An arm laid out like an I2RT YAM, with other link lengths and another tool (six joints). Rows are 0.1 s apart.
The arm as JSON. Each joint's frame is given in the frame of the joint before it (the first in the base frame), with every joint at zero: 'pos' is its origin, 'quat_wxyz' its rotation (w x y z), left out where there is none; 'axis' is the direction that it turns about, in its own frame. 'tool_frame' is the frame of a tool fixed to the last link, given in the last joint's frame.
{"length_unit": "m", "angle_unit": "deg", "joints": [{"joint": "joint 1", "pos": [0.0, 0.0, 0.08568], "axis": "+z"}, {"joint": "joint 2", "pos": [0.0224, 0.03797, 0.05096], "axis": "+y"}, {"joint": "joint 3", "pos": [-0.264, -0.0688, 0.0], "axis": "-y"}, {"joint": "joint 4", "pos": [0.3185, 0.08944, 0.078], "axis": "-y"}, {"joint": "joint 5", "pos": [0.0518, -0.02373, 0.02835], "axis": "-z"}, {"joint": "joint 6", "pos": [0.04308, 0.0, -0.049], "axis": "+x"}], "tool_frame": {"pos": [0.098, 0.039, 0.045], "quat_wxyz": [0.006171, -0.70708, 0.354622, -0.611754]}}
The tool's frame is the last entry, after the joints.
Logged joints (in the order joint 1, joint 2, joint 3, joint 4, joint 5, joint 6), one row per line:
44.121 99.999 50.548 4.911 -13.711 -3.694
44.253 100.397 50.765 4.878 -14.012 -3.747
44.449 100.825 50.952 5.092 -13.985 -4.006
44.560 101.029 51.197 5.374 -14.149 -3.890
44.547 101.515 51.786 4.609 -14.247 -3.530
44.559 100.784 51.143 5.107 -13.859 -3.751
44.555 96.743 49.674 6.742 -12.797 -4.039
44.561 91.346 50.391 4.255 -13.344 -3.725
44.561 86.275 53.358 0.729 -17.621 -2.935
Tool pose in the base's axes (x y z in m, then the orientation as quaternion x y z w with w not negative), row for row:
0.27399 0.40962 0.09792 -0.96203 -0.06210 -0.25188 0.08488
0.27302 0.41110 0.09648 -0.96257 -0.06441 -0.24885 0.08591
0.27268 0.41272 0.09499 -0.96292 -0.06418 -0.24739 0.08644
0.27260 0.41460 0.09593 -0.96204 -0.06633 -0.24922 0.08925
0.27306 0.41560 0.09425 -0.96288 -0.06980 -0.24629 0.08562
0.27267 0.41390 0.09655 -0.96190 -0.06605 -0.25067 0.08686
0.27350 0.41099 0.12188 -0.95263 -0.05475 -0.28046 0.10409
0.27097 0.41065 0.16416 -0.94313 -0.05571 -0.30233 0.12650
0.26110 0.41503 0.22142 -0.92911 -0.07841 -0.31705 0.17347
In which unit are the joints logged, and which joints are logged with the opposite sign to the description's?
The joints are logged in degrees. Opposite sign: joint 6.
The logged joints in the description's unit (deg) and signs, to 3 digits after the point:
44.121 99.999 50.548 4.911 -13.711 3.694
44.253 100.397 50.765 4.878 -14.012 3.747
44.449 100.825 50.952 5.092 -13.985 4.006
44.560 101.029 51.197 5.374 -14.149 3.890
44.547 101.515 51.786 4.609 -14.247 3.530
44.559 100.784 51.143 5.107 -13.859 3.751
44.555 96.743 49.674 6.742 -12.797 4.039
44.561 91.346 50.391 4.255 -13.344 3.725
44.561 86.275 53.358 0.729 -17.621 2.935

